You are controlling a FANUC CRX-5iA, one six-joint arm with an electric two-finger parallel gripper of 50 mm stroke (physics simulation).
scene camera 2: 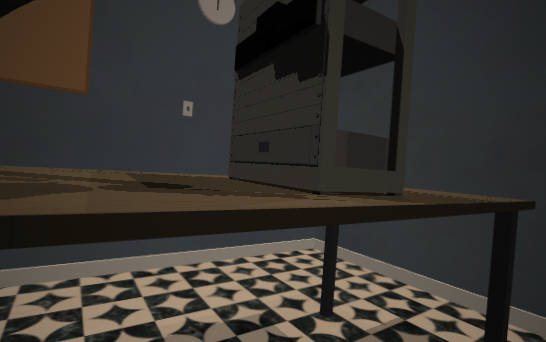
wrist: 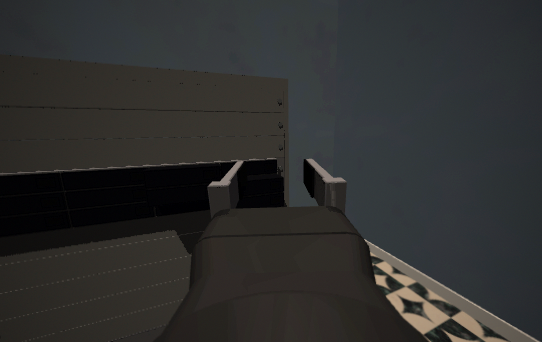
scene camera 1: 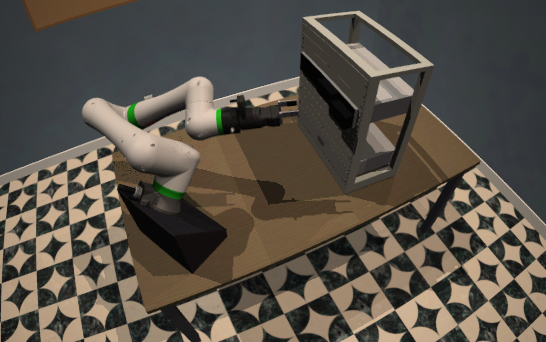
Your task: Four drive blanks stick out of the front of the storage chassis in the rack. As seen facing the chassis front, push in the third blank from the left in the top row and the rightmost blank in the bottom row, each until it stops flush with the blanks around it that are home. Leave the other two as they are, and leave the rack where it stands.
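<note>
I can see a grey rack (scene camera 2: 288,68), and in the wrist view I find the rack (wrist: 104,228) again. As for my gripper (scene camera 1: 297,107), it is visible too, and the wrist view gives me another look at the gripper (wrist: 275,172).
</note>
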